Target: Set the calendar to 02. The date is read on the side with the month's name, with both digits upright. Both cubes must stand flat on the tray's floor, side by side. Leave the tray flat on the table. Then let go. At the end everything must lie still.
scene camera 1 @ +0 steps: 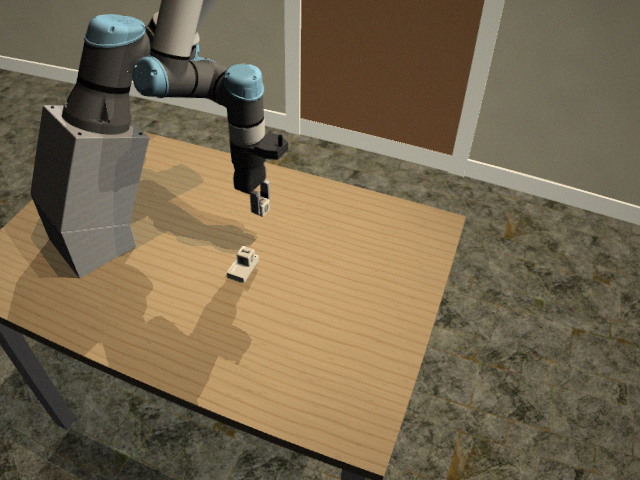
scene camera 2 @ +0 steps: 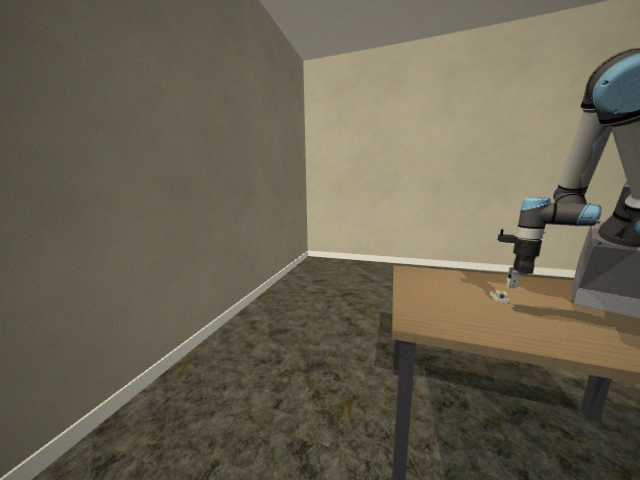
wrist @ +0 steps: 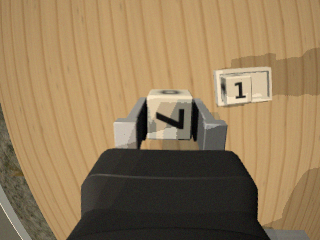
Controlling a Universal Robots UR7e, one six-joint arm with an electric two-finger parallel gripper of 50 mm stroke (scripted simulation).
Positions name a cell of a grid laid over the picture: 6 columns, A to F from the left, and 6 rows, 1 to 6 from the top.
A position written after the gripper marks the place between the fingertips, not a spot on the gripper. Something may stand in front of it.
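The gripper (scene camera 1: C3) is visible from elsewhere too: the gripper (scene camera 2: E4) appears there, and the wrist view has the gripper (wrist: D3) as well. With it in the scene are a cube (wrist: D3), a cube (wrist: E3) and a calendar tray (wrist: E2).
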